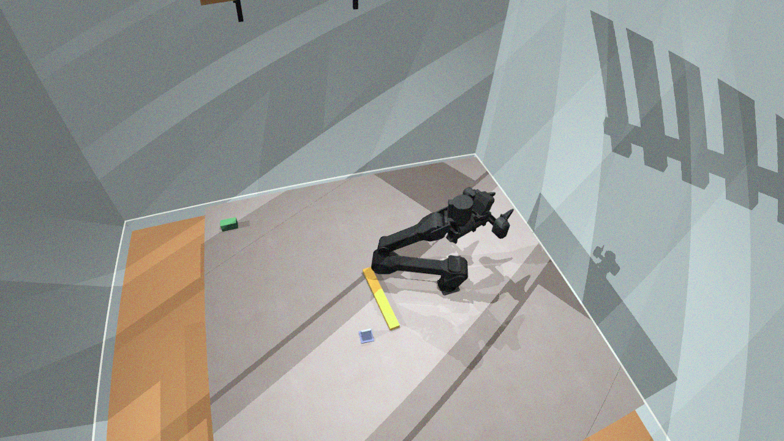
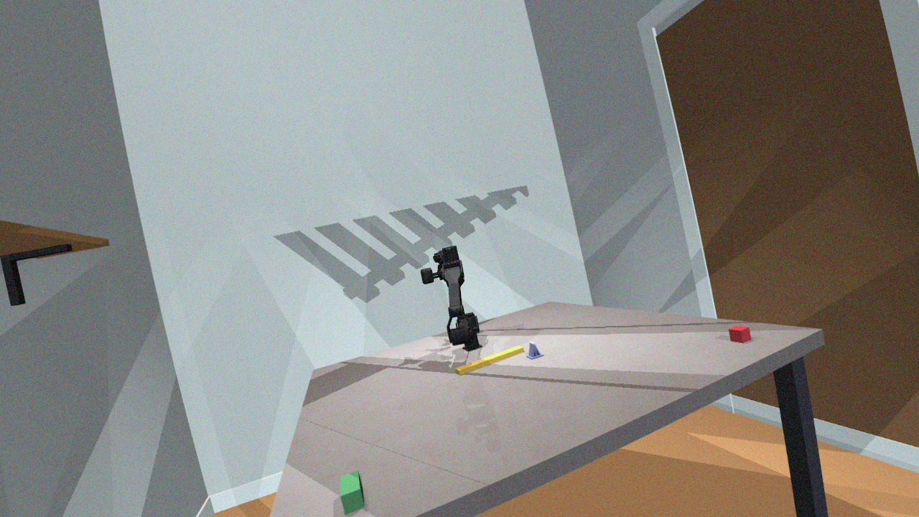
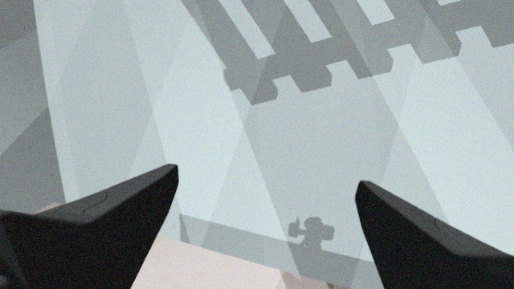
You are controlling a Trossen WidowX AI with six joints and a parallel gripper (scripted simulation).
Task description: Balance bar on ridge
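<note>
The yellow bar lies 410 mm ahead of my gripper tip, 30 mm to the left of it and 320 mm below it. From my gripper tip the other things lie so: red cube 900 mm ahead, 550 mm to the left, 310 mm below; then green block 900 mm ahead, 450 mm to the right, 310 mm below.
</note>
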